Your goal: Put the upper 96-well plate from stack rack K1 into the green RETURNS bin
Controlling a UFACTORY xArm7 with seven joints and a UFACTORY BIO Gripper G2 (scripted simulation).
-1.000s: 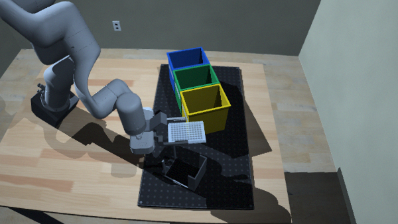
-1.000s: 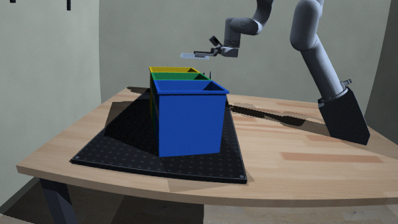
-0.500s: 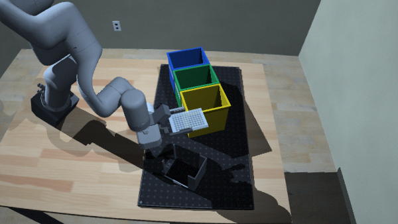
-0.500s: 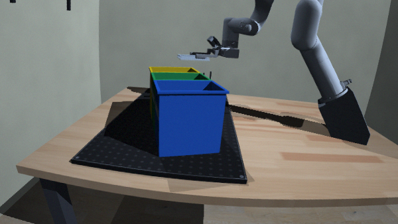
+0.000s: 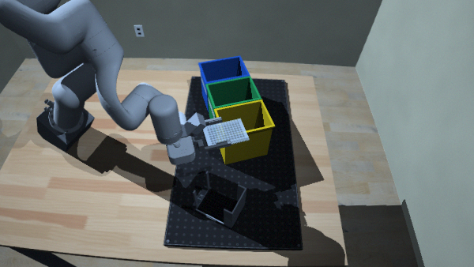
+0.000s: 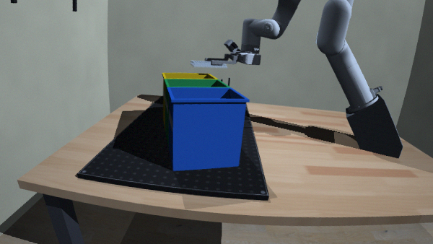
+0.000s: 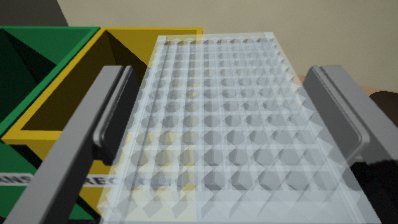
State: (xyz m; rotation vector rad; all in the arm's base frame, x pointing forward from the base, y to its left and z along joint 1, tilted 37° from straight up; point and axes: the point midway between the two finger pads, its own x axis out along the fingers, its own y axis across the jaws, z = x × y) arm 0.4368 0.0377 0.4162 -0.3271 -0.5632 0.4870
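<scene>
My hand is 1 cm short of the green bin, 23 cm to the right of it and 14 cm above it. The rest, counted from my hand: 96-well plate 2 cm ahead, 1 cm to the left, 1 cm below; blue bin 4 cm behind, 35 cm to the left, 14 cm below; yellow bin 7 cm ahead, 11 cm to the left, 14 cm below.
</scene>
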